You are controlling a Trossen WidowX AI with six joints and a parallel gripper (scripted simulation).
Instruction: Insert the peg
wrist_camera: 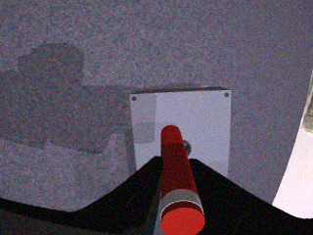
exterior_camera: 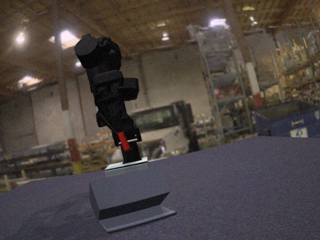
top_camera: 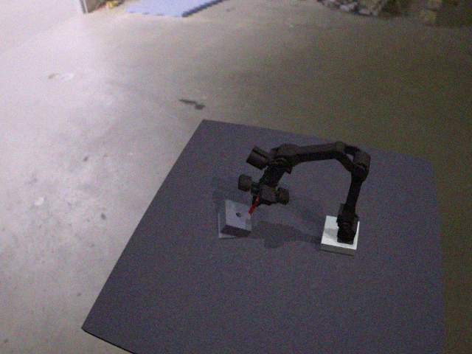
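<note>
My gripper tip is now 8 cm short of the sloped panel, 1 cm to the left of it and 12 cm above it. From my gripper tip the other things lie so: red peg (1 cm behind, 2 cm above); thin base plate (10 cm ahead, 1 cm to the right, 16 cm below).
</note>
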